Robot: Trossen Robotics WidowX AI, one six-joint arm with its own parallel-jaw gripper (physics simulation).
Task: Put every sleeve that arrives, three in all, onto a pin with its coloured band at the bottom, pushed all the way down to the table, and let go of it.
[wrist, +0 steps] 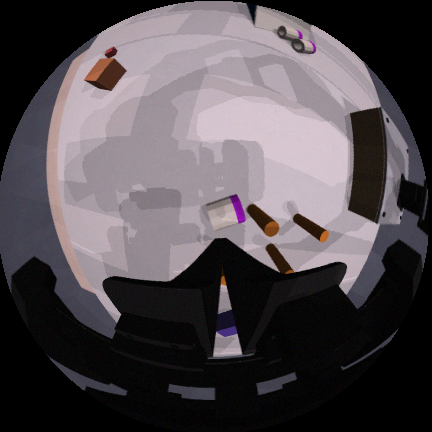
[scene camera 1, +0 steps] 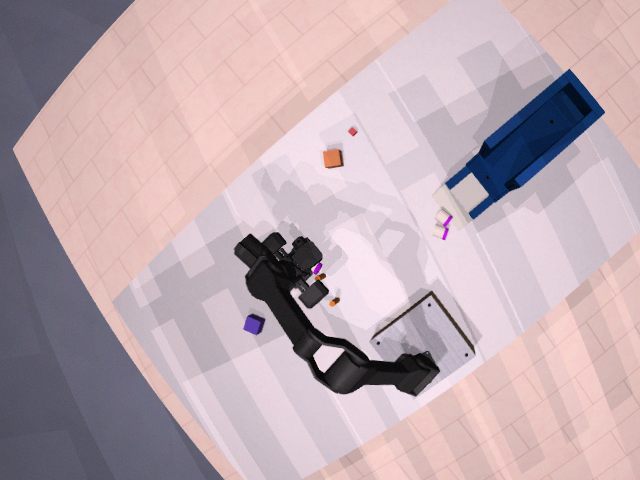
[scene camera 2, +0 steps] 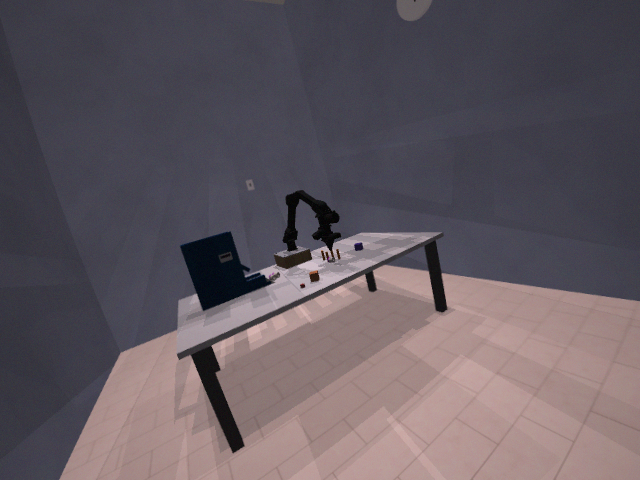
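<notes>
A white sleeve with a purple band (wrist: 223, 212) (scene camera 1: 317, 268) lies on its side on the table, just ahead of my fingertips and beside the pins, on none of them. My gripper (wrist: 220, 243) (scene camera 1: 310, 280) (scene camera 2: 328, 243) is shut and empty, low over the pin group. Three brown pins show upright in the wrist view: one (wrist: 261, 219) (scene camera 1: 320, 276) next to the sleeve, one (wrist: 310, 227) (scene camera 1: 334, 301) further right, one (wrist: 278, 257) nearer me. Two more sleeves (scene camera 1: 444, 217) (scene camera 1: 441, 231) (wrist: 287, 31) (wrist: 304, 45) lie at the mouth of the blue dispenser (scene camera 1: 509, 162) (scene camera 2: 215, 273).
An orange cube (scene camera 1: 332, 158) (wrist: 105, 73) (scene camera 2: 313, 275) and a small red cube (scene camera 1: 352, 131) (wrist: 111, 50) lie at the far side. A purple cube (scene camera 1: 254, 324) (scene camera 2: 358, 246) lies behind the arm. The arm's base plate (scene camera 1: 442, 324) (wrist: 365, 160) is to the right.
</notes>
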